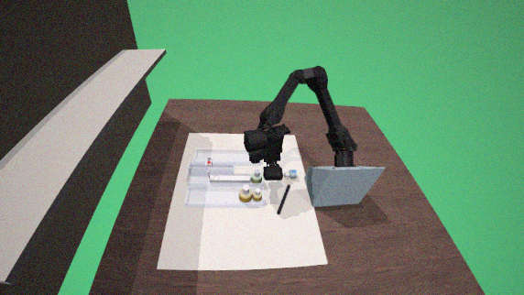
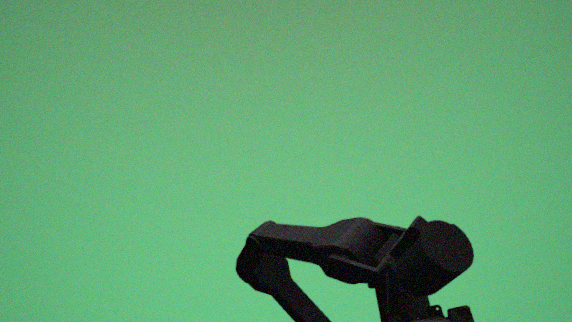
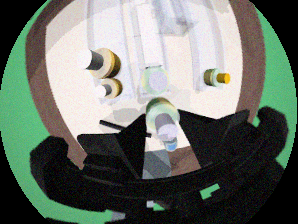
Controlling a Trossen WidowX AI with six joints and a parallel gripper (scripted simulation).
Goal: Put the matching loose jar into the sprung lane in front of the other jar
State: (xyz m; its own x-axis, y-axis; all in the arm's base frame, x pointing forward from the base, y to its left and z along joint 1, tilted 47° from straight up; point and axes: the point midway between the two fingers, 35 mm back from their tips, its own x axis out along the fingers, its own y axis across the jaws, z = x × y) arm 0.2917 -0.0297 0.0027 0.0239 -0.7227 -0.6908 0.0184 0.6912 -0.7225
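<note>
My gripper tip is 90 mm to the right of the black stick, 60 mm past it and 50 mm above it. Also, from my gripper tip: lane rack: 200 mm ahead, 40 mm below, 30 mm to the right; then red mark: 230 mm ahead, 40 mm to the right, 10 mm above.
</note>
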